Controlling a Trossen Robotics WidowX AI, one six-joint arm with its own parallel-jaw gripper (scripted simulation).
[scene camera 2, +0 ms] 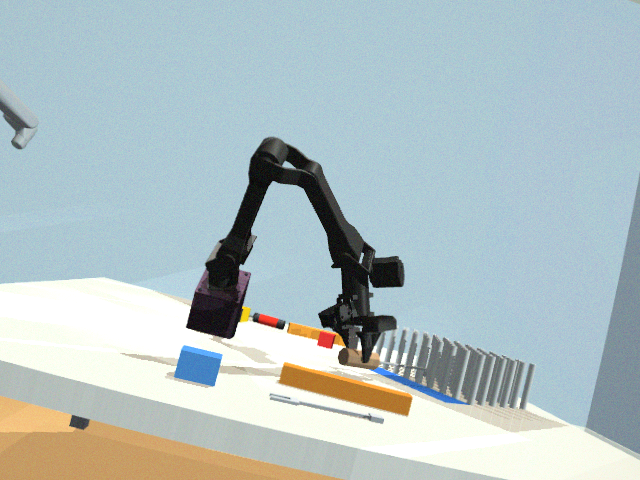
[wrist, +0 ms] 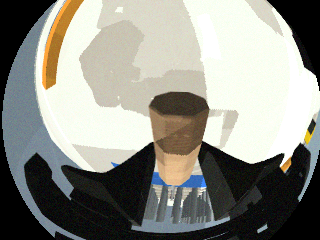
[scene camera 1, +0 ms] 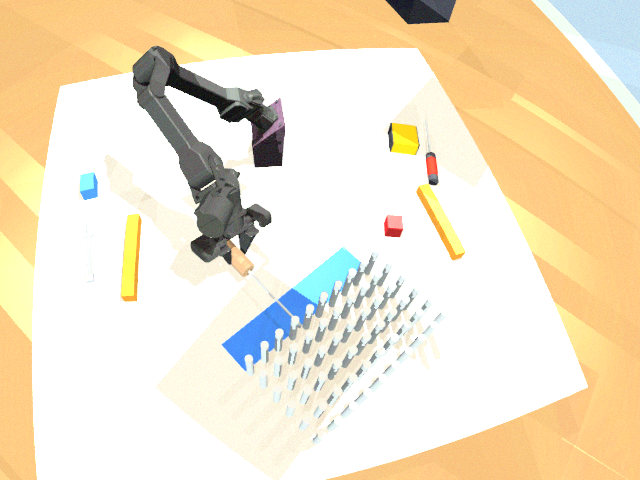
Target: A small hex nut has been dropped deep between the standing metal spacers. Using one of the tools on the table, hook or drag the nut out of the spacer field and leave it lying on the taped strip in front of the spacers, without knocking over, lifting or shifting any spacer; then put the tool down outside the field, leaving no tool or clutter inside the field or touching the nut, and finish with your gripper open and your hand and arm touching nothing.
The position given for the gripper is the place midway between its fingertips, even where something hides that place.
Observation:
The gripper (scene camera 2: 359, 361) carries a hook tool (scene camera 2: 352, 357). Also in view: an orange bar (scene camera 1: 436, 213), an orange bar (scene camera 2: 312, 380), a blue cube (scene camera 2: 196, 365) and a blue taped strip (scene camera 1: 322, 279).
The hook tool is seen too in the wrist view (wrist: 178, 119). The gripper is seen too in the wrist view (wrist: 176, 145) and in scene camera 1 (scene camera 1: 236, 259). The wrist view does not show the blue cube: it is out of frame.

